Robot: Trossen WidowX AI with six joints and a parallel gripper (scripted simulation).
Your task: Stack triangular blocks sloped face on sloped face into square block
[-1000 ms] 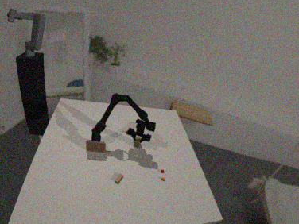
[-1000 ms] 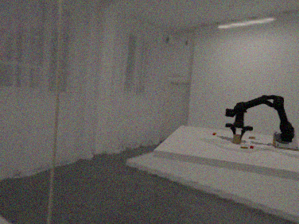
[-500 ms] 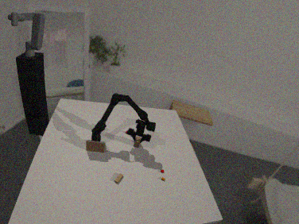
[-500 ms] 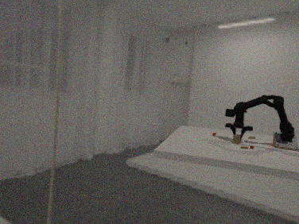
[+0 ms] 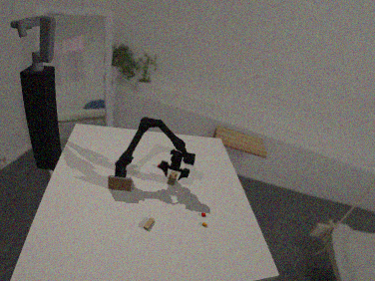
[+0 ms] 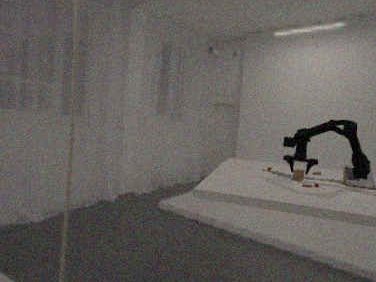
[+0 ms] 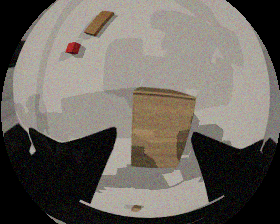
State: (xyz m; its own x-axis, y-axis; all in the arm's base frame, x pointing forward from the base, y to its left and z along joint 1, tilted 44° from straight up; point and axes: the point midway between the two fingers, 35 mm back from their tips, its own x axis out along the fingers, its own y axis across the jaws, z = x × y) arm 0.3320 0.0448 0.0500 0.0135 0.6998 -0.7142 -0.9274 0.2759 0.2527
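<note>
Right now the tan triangular block is 10 mm to the right of my gripper tip and 10 mm above it. Also, from my gripper tip: yellow piece: 340 mm to the right, 170 mm ahead, 30 mm below.
</note>
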